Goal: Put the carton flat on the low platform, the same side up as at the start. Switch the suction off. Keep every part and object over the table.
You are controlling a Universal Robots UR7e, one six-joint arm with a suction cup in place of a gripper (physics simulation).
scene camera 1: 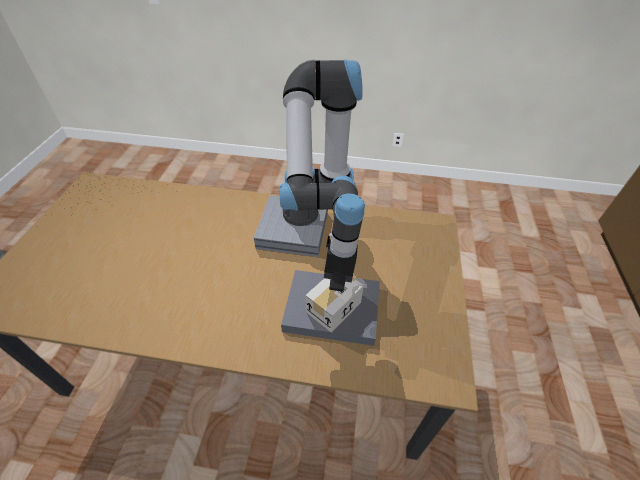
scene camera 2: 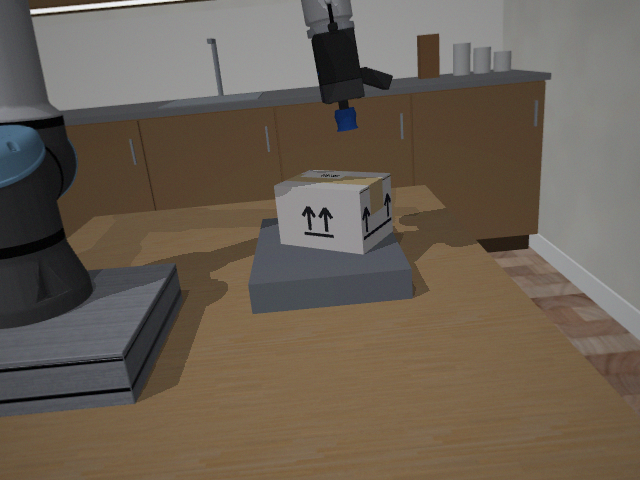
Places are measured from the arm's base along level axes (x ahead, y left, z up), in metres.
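Pixels of known places: end effector, tool point: [scene camera 2: 347, 129]; arm's base, origin of the base link: [scene camera 1: 300, 213] [scene camera 2: 34, 301].
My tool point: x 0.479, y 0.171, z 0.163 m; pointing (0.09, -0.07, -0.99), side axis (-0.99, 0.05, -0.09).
Observation:
For each thing: its top centre in the pictures, then the offset to it from my tool point. Level surfaces: height alone.
- white carton, middle of its top: [scene camera 2: 332, 179] [scene camera 1: 335, 289] 0.033 m back, 0.003 m right, 0.080 m down
- low grey platform, middle of its top: [scene camera 2: 324, 240] [scene camera 1: 332, 301] 0.055 m back, 0.009 m right, 0.185 m down
- wooden table, its level: 0.232 m down
A white carton [scene camera 1: 334, 311] [scene camera 2: 321, 217] with tan tape and black up arrows sits flat on the low grey platform [scene camera 1: 298, 287] [scene camera 2: 330, 294], turned at an angle to its edges. Its arrows point up and its taped face is on top. My gripper [scene camera 2: 346, 129], a blue suction cup, hangs in the air above the carton, with a visible gap between cup and carton in the scene camera 2 view. It holds nothing. In the scene camera 1 view the black tool body hides the cup and part of the carton's top.
The arm's base stands on a grey slatted block [scene camera 1: 286, 235] [scene camera 2: 77, 338] behind the platform in the scene camera 1 view. Both stand on the wooden table [scene camera 1: 155, 279] [scene camera 2: 361, 382]. The table's right and front edges lie near the platform. A kitchen counter [scene camera 2: 248, 105] stands beyond the table.

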